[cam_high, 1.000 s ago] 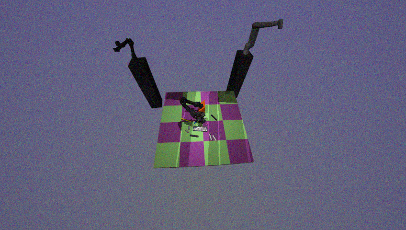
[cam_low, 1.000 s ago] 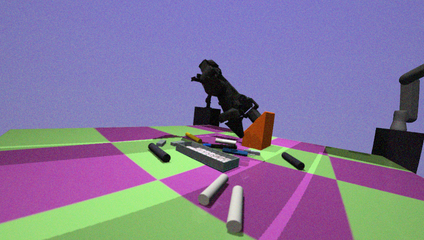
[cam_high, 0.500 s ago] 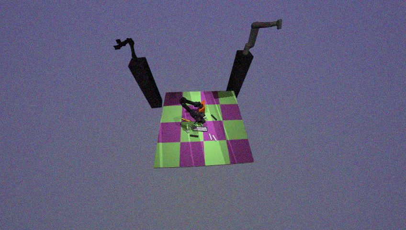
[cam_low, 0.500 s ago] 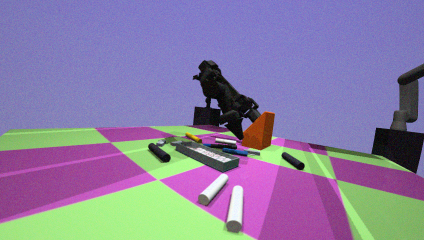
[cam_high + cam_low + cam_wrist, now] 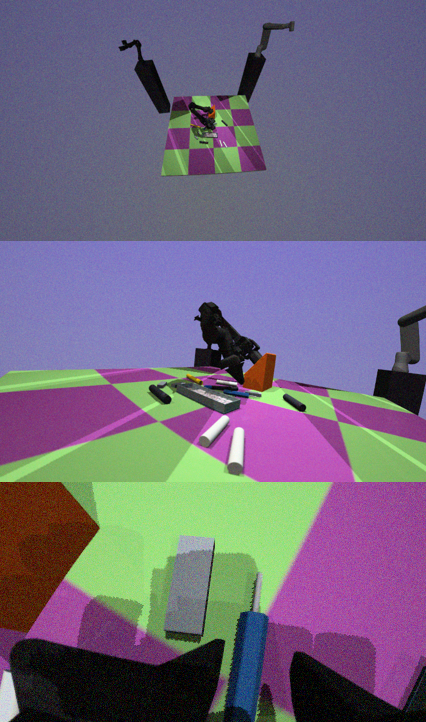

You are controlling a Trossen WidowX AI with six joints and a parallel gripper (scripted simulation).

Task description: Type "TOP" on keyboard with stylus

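The blue stylus lies 4 cm below my gripper tip and 1 cm to the left of it. The rest, counted from my gripper tip: dark pen 12 cm to the right, 4 cm below; yellow pen 26 cm to the right, 5 cm behind, 4 cm below; grey block 5 cm behind, 4 cm below, 3 cm to the left.
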